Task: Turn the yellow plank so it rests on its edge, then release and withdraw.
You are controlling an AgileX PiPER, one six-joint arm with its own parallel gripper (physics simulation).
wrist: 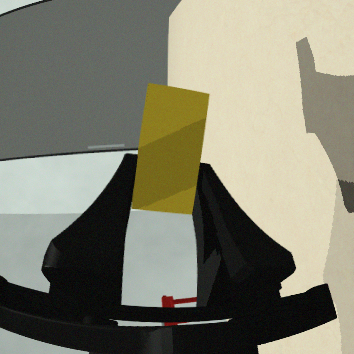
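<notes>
The yellow plank [173, 127] shows in the middle of the wrist view, with one flat face towards the camera. It leans slightly, its upper end a little to the right, and a darker band of shade crosses it. My gripper [165, 171] is shut on the plank, with one black finger against each long side. The plank's upper part sticks out past the fingertips. Its far side is hidden, and no contact between the plank and the surface behind it shows.
A dark grey surface [75, 80] fills the upper left. A pale beige surface [250, 110] lies to the right, with grey shadows on it. Part of a thin red object [168, 302] shows low between the fingers, partly hidden by the gripper's base.
</notes>
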